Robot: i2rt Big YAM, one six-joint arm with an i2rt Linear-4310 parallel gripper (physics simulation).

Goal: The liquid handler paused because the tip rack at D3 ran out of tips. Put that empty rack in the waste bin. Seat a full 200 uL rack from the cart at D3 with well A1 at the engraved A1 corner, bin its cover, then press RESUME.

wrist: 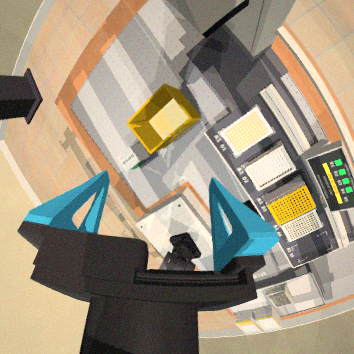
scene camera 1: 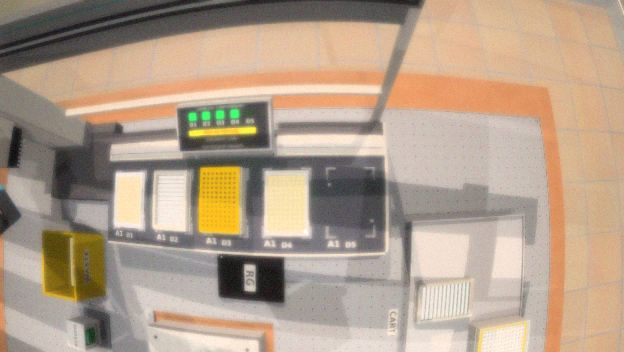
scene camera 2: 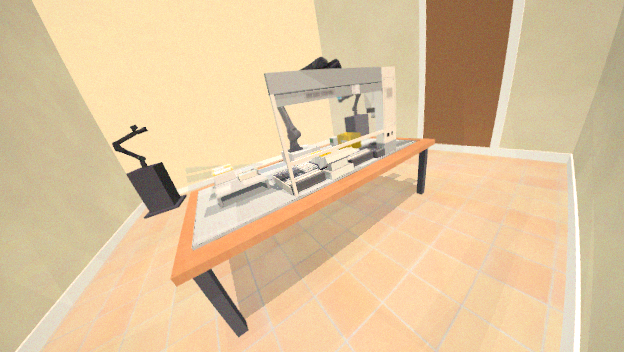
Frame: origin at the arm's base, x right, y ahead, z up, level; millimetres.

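Seen in the pictures: gripper, fingertip midpoint: (wrist: 158, 178); arm's base, link origin: (wrist: 185, 245).
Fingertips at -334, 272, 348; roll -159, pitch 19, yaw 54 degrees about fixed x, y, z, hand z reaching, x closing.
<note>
Pixels of each thing's top centre, then the offset from my fingertips to it, as dx, dy, dz. "*": a spot on its surface instead.
- orange-yellow tip rack, top centre: (scene camera 1: 218, 199) (wrist: 291, 206) (scene camera 2: 320, 153) +288, +130, -324
- yellow waste bin, top centre: (scene camera 1: 57, 264) (wrist: 156, 119) (scene camera 2: 348, 133) -106, -98, -296
- RESUME box, top centre: (scene camera 1: 75, 335) (wrist: 127, 159) -61, -271, -327
- striped rack, top centre: (scene camera 1: 446, 301) (wrist: 279, 299) (scene camera 2: 247, 171) +759, -15, -340
- yellow-edged rack, top centre: (scene camera 1: 504, 343) (wrist: 268, 324) (scene camera 2: 222, 170) +908, -102, -301
- D1, top centre: (scene camera 1: 127, 199) (wrist: 246, 131) +43, +94, -370
- D2, top centre: (scene camera 1: 168, 199) (wrist: 269, 168) +165, +112, -354
- D4, top centre: (scene camera 1: 285, 202) (wrist: 301, 226) (scene camera 2: 306, 165) +411, +148, -370
- display, surface spot: (scene camera 1: 224, 125) * +275, +271, -316
- black RG block, top centre: (scene camera 1: 249, 278) +351, -20, -417
My gripper (wrist: 158, 178) is open and empty, high above the table; its blue fingers frame the arm's base plate below. The orange-yellow tip rack (scene camera 1: 220, 200) (wrist: 291, 204) sits at D3 and shows dark holes. The yellow waste bin (scene camera 1: 90, 285) (wrist: 140, 133) stands left of the deck. A pale patch shows inside it; I cannot tell if it is an object or light. The RESUME box (scene camera 1: 81, 334) with its green button (scene camera 1: 90, 335) stands near the bin. On the cart (scene camera 1: 523, 250) are a striped rack (scene camera 1: 445, 300) and a yellow-edged rack (scene camera 1: 502, 340), cut off by the view's edge.
The deck also holds labware at D1 (scene camera 1: 129, 201) (wrist: 247, 131), D2 (scene camera 1: 171, 201) (wrist: 270, 166) and D4 (scene camera 1: 286, 202) (wrist: 301, 226). A display (scene camera 1: 224, 125) (wrist: 330, 175) stands behind it. A black RG block (scene camera 1: 230, 285) lies in front. The handler's grey housing (scene camera 2: 325, 81) (wrist: 265, 25) rises over the deck.
</note>
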